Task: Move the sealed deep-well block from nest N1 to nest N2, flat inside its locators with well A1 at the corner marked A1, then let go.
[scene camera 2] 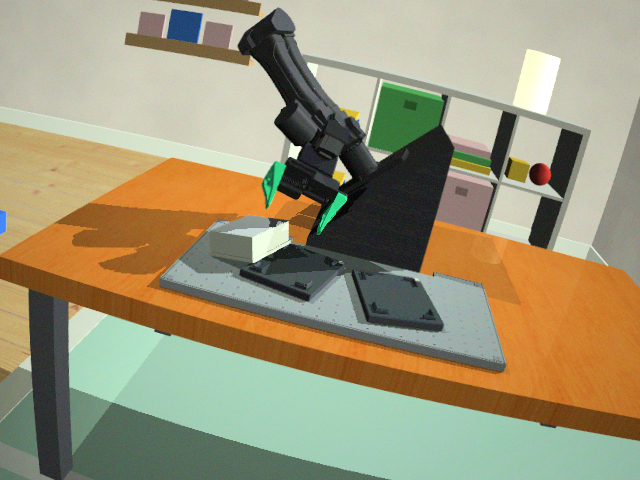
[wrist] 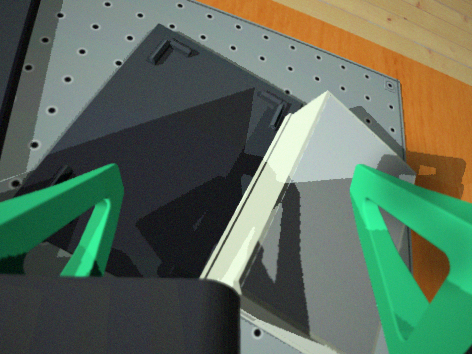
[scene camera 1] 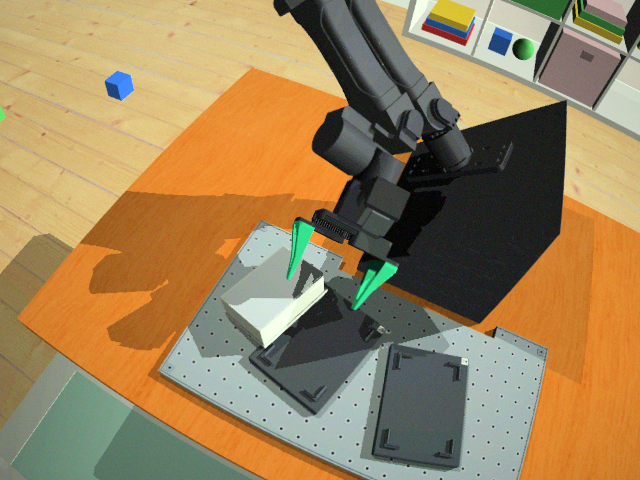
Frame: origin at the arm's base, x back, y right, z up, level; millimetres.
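Where they show: gripper, fingertip midpoint: (scene camera 2: 293,220) (wrist: 236,177) (scene camera 1: 320,294); arm's base at its link origin: (scene camera 2: 369,177) (scene camera 1: 458,164).
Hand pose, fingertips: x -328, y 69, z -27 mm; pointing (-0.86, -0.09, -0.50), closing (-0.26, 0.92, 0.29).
Note:
Each offset is from my fingertips to the top centre of the thing. "pt": to the spot under its first point. Level surfaces: height alone.
The pale sealed block {dx -15, dy +63, dz -16 mm} (scene camera 1: 258,291) (scene camera 2: 231,246) (wrist: 340,145) lies off-centre across the left edge of the left dark nest {dx -36, dy -28, dz -56 mm} (scene camera 1: 336,361) (scene camera 2: 281,277) (wrist: 125,100), outside its locators, and looks slightly tilted. Its underside and well A1 cannot be made out. The right dark nest {dx -35, dy -198, dz -56 mm} (scene camera 1: 421,403) (scene camera 2: 395,297) (wrist: 12,45) holds no block and has a small white mark {dx +54, dy -223, dz -61 mm} (scene camera 1: 464,361) (scene camera 2: 416,279) at one corner. No N1 or N2 label is readable. My gripper (scene camera 1: 321,293) (scene camera 2: 293,220) (wrist: 236,177) is open and empty above the block and left nest, one finger over the block, the other over the nest.
Both nests stand on the grey perforated board {dx -20, dy -108, dz -73 mm} (scene camera 1: 237,395) (scene camera 2: 330,315) (wrist: 67,80) on the orange table {dz -86 mm} (scene camera 1: 180,170) (scene camera 2: 129,191). The tall black pedestal (scene camera 1: 506,222) (scene camera 2: 403,217) stands behind the board, close to the arm. A raised lip {pt dx +140, dy -299, dz -73 mm} (scene camera 1: 519,342) edges the board's back right.

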